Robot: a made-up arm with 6 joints.
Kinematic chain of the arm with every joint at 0, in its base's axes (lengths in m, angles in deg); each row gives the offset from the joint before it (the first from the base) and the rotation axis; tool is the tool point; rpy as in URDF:
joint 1: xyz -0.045 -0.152 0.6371 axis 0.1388 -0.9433 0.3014
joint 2: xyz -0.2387 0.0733 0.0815 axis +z
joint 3: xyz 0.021 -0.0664 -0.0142 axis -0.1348 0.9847 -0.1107
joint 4: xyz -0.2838 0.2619 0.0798 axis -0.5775 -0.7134 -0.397
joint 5: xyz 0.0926 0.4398 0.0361 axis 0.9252 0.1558 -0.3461
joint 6: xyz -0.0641 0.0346 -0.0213 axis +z
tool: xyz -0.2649 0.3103 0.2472 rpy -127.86 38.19 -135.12
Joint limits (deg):
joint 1: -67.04..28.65
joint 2: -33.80..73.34
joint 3: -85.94..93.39
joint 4: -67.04..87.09
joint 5: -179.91..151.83
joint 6: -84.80..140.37
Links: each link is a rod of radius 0.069 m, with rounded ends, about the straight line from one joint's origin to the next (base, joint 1, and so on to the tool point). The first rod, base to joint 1, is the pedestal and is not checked.
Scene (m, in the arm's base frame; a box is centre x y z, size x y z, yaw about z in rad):
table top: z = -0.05
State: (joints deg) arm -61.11 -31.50 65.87 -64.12 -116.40 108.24
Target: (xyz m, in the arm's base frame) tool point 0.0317 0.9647 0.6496
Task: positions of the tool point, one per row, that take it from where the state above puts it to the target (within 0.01 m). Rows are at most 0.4 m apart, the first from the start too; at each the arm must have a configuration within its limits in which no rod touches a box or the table.
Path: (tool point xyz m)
1: 0.7021 0.0055 0.3824
2: 0.6609 0.2870 0.3821
3: 0.5395 0.5696 0.4404
4: 0.3271 0.8091 0.5390
5: 0.0317 0.9647 0.6496

